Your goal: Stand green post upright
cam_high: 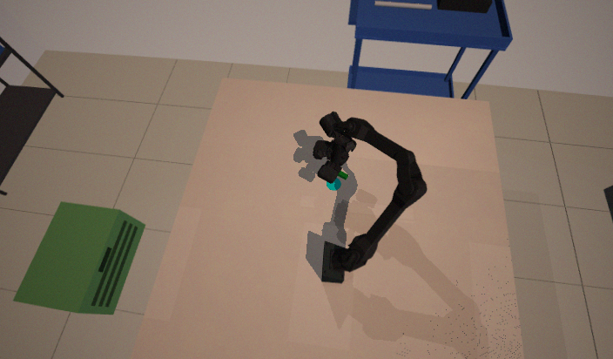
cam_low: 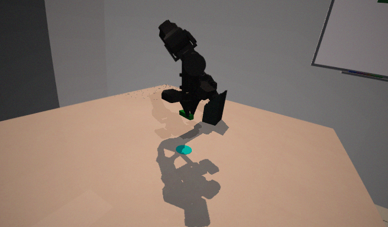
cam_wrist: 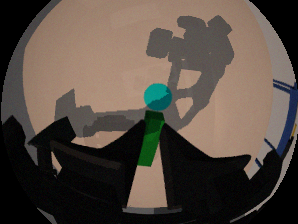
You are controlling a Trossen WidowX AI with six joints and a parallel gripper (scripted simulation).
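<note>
Right now my gripper tip is 1 cm short of the cyan circle, 1 cm to the left of it and 14 cm above it. Also, from my gripper tip: green post: 1 cm behind, 2 cm to the right.
</note>
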